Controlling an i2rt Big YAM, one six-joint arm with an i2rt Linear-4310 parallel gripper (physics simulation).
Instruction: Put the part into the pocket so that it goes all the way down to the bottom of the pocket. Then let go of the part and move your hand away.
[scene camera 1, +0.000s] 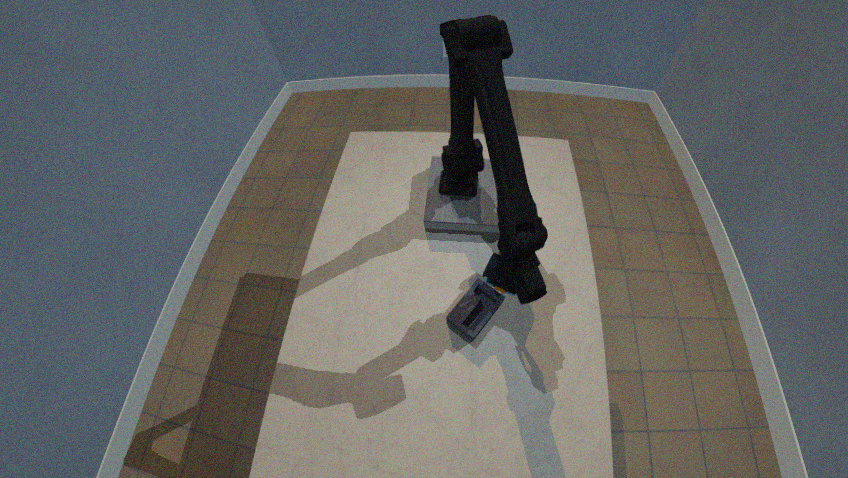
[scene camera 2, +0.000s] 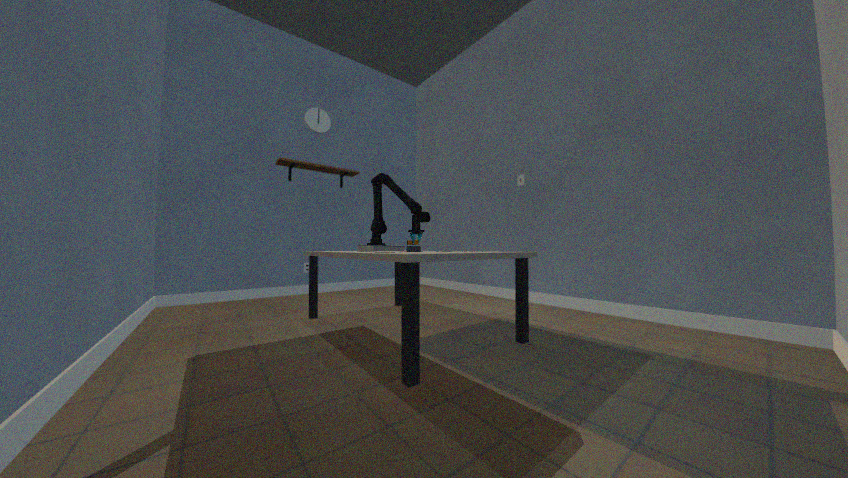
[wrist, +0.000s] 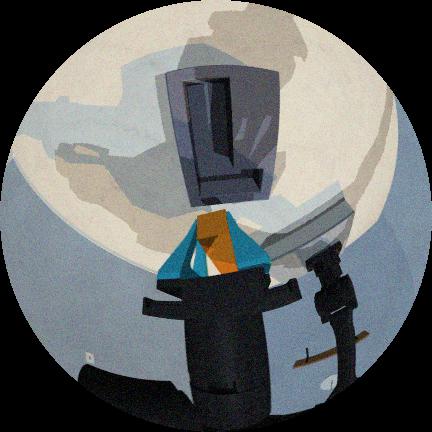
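Seen in the pictures: gripper, between the fingertips: (scene camera 1: 500, 287) (scene camera 2: 416, 244) (wrist: 213, 218); arm's base, origin of its link: (scene camera 1: 458, 184) (scene camera 2: 376, 245) (wrist: 322, 255).
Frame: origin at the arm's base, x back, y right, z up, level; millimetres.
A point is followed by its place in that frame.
The orange part (scene camera 1: 500, 289) {x -346, y -141, z 15 mm} (wrist: 212, 229) {x -345, y -139, z 26 mm} is held between the teal fingers of my gripper (scene camera 1: 497, 288) {x -336, y -143, z 3 mm} (scene camera 2: 415, 238) {x -336, y -143, z 3 mm} (wrist: 213, 218) {x -336, y -143, z 3 mm}, which is shut on it. The dark grey block (scene camera 1: 460, 332) {x -453, y -51, z -42 mm} (scene camera 2: 413, 248) {x -450, y -46, z -26 mm} (wrist: 260, 100) {x -409, y -42, z -10 mm} lies on the table. Its pocket (scene camera 1: 475, 311) {x -394, y -85, z -41 mm} (wrist: 216, 135) {x -394, y -92, z -41 mm} is L-shaped, with a long slot and a short foot at the end nearest my gripper. In the wrist view the part shows just off that near end of the block, outside the pocket opening. The part's lower end is hard to make out, and its height over the table is unclear.
The pale table (scene camera 1: 356, 237) {x -204, y 300, z -46 mm} (scene camera 2: 475, 255) {x -1085, y 46, z -56 mm} (wrist: 325, 100) {x -373, y 65, z -46 mm} carries the arm's grey base plate (scene camera 1: 436, 204) {x -84, y 61, z -2 mm} (wrist: 310, 227) {x -142, y -23, z -35 mm} behind the block. The black arm (scene camera 1: 504, 136) {x -224, y -90, z 404 mm} (scene camera 2: 399, 191) {x -228, y -72, z 385 mm} reaches over from it. Shadows cross the table. A wall shelf (scene camera 2: 317, 168) and a clock (scene camera 2: 317, 119) are far off.
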